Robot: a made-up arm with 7 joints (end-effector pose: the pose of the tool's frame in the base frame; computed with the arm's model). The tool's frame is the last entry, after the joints. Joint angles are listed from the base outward.
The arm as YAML. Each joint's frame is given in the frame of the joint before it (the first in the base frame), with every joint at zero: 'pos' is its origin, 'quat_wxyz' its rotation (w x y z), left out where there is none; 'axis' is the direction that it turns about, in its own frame. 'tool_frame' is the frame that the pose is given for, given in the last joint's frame.
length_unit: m
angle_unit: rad
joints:
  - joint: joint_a
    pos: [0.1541, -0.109, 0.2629]
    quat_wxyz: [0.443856, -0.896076, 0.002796, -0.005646]
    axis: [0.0, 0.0, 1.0]
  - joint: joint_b
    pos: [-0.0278, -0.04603, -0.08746]
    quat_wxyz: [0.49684, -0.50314, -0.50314, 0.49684]
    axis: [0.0, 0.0, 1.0]
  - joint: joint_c
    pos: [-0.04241, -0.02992, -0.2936]
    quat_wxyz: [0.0, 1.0, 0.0, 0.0]
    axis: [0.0, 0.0, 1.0]
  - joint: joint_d
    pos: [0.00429, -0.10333, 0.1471]
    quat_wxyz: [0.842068, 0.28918, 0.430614, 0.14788]
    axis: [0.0, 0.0, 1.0]
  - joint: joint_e
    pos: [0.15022, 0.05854, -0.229]
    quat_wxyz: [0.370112, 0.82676, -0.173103, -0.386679]
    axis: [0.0, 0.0, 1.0]
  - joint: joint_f
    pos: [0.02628, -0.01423, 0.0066]
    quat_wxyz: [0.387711, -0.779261, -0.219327, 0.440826]
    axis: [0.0, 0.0, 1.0]
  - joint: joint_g
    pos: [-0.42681, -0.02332, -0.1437]
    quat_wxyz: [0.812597, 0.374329, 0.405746, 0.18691]
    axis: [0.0, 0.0, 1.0]
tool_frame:
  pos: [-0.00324, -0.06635, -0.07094]
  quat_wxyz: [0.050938, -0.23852, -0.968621, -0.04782]
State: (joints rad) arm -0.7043 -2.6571 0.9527 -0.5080 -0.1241 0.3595 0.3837
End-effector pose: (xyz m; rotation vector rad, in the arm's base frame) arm 0.7777 -0.2629 0.0884 1.7122 0.7033 0.9318
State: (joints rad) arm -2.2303 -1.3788 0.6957 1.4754 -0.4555 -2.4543 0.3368
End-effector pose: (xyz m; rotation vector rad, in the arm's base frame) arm -0.5456 -0.4526 0.9803 -0.5245 -1.6408 1.2280
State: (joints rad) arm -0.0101 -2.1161 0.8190 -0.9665 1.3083 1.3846 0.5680
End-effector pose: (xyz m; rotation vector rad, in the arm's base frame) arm 0.7300 -0.3994 0.0003 2.2200 -0.2025 0.8614
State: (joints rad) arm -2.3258 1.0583 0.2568 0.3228 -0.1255 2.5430 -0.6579
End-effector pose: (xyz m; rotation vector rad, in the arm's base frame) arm 0.3474 -0.2491 0.2396 1.2160 -1.9654 1.4457
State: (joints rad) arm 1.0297 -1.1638 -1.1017 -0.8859 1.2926 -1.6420 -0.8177
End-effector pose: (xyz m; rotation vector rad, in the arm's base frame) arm 0.0380 -0.2355 0.7325 -1.5905 -0.8749 2.4537
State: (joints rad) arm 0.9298 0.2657 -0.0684 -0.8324 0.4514 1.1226 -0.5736
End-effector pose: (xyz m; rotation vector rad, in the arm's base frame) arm 0.9419 -0.1197 0.3151 -0.6057 1.6509 0.4384
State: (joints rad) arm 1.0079 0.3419 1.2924 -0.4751 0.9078 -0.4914 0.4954
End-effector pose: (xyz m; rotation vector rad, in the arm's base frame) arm 0.4248 -0.1067 0.7779 -0.7043 -0.1089 -0.1538
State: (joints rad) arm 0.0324 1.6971 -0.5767 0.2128 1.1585 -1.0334 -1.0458
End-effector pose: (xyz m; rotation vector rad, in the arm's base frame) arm -0.0247 -0.5530 0.0631 0.9917 -0.5310 -0.3828
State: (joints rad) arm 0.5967 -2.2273 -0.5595 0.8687 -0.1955 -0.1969 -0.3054
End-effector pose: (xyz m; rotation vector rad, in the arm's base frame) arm 0.4656 -0.9093 0.5760 0.6612 1.0938 -0.8725
